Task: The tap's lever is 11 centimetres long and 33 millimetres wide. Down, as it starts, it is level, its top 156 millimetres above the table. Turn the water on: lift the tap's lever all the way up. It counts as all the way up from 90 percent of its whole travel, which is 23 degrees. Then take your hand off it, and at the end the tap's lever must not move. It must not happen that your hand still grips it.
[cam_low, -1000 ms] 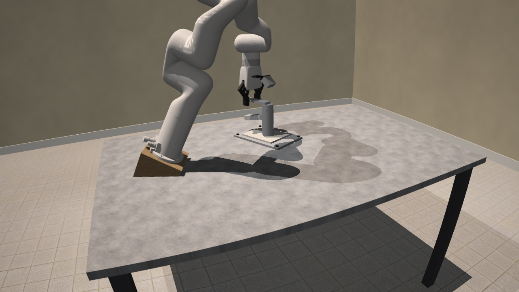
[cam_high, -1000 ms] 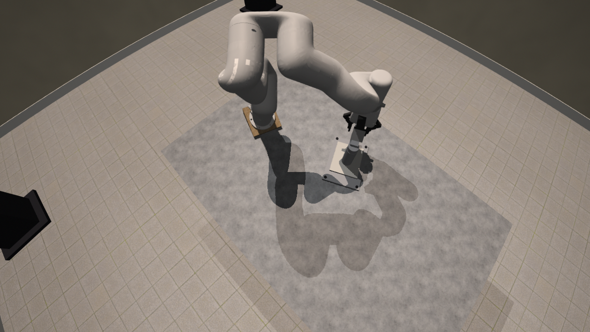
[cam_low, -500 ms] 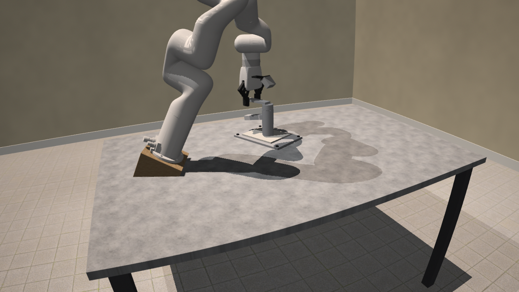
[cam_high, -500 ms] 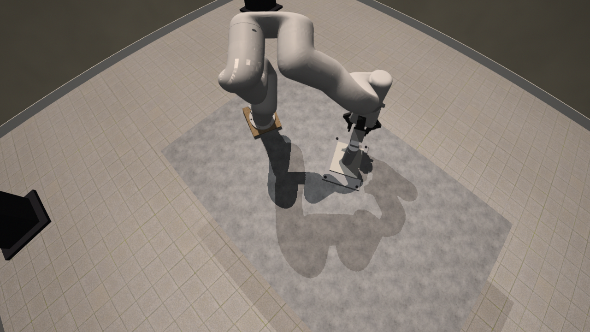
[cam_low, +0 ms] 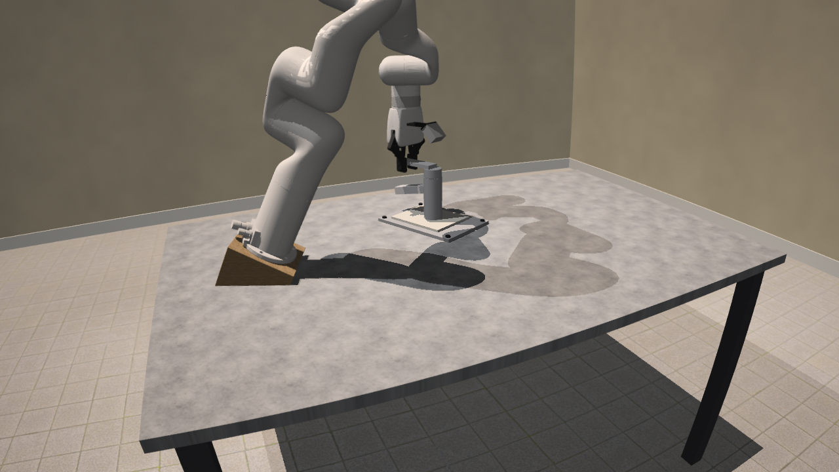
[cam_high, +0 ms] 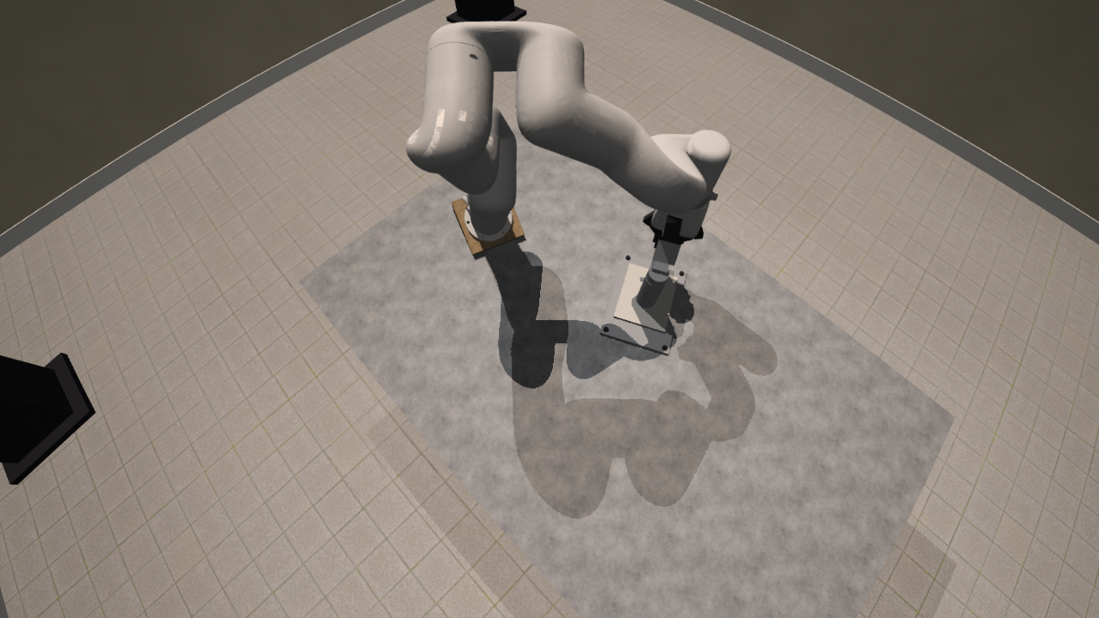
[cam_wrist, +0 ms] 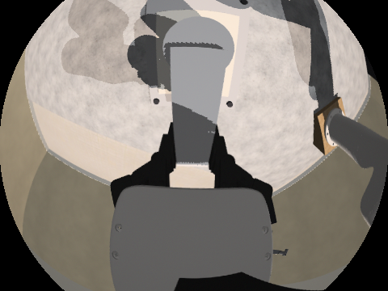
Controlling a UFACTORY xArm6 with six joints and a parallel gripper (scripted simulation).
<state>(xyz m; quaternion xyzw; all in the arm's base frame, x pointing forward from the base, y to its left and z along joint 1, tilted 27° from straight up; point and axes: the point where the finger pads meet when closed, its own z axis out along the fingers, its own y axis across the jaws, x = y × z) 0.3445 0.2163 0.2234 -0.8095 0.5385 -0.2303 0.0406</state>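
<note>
Now: the tap lever 60 mm to the right of my hand and 20 mm ahead of it. Round my hand: base plate: 140 mm below, 80 mm to the right, 30 mm ahead.
</note>
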